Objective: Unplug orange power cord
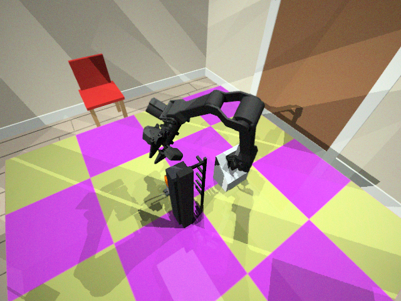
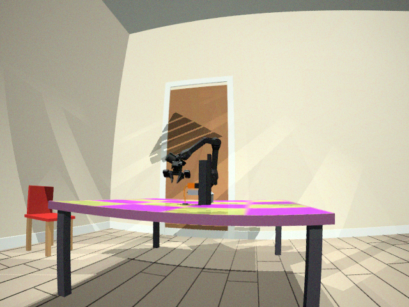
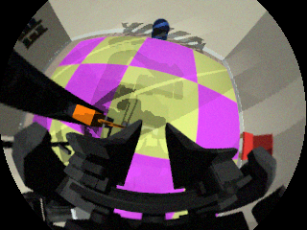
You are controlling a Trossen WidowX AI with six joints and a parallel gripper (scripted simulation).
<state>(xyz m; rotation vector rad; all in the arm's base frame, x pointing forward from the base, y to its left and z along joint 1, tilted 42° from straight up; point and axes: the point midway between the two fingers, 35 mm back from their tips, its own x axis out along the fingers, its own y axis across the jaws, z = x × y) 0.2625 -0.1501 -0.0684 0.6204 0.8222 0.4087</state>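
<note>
Now: the orange plug 13 cm to the left of my gripper tip, 2 cm behind it and 1 cm below it.
</note>
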